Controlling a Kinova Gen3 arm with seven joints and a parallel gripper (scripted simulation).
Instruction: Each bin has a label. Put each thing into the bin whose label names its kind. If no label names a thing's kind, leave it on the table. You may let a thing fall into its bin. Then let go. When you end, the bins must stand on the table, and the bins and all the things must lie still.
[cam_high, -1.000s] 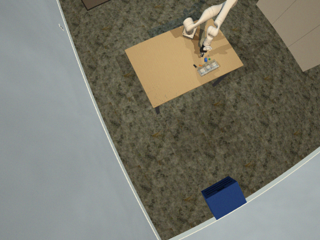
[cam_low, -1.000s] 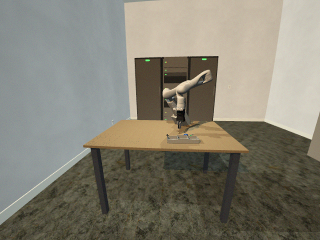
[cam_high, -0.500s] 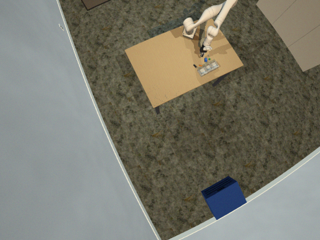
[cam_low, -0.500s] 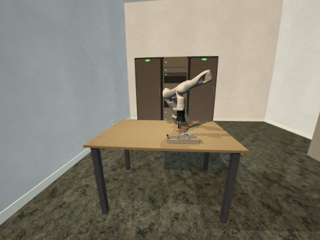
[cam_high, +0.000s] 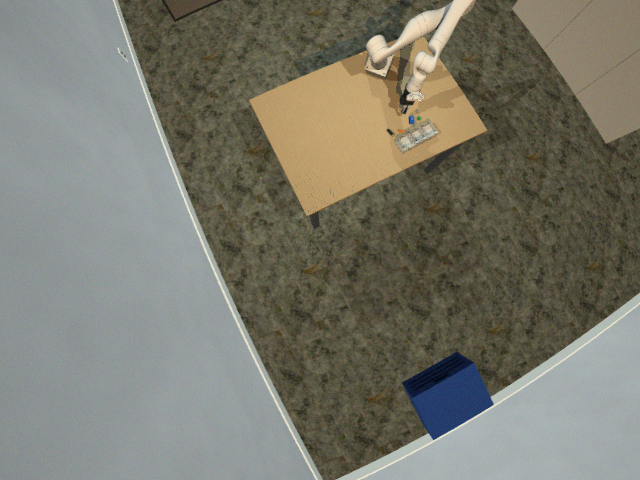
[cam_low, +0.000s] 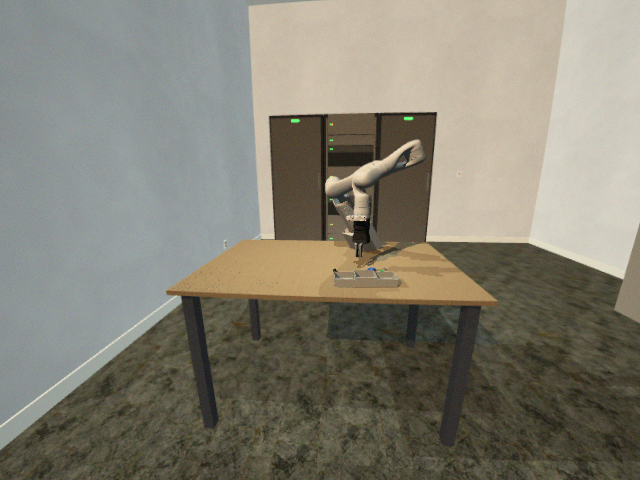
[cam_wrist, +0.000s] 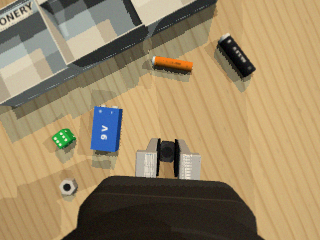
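Right now the green die is 7 cm ahead of my hand, 9 cm to the left of it and 7 cm below it. Also, from my hand: black part 1 cm below; blue 9V battery 6 cm ahead, 4 cm to the left, 7 cm below; orange battery 7 cm ahead, 5 cm to the right, 8 cm below.
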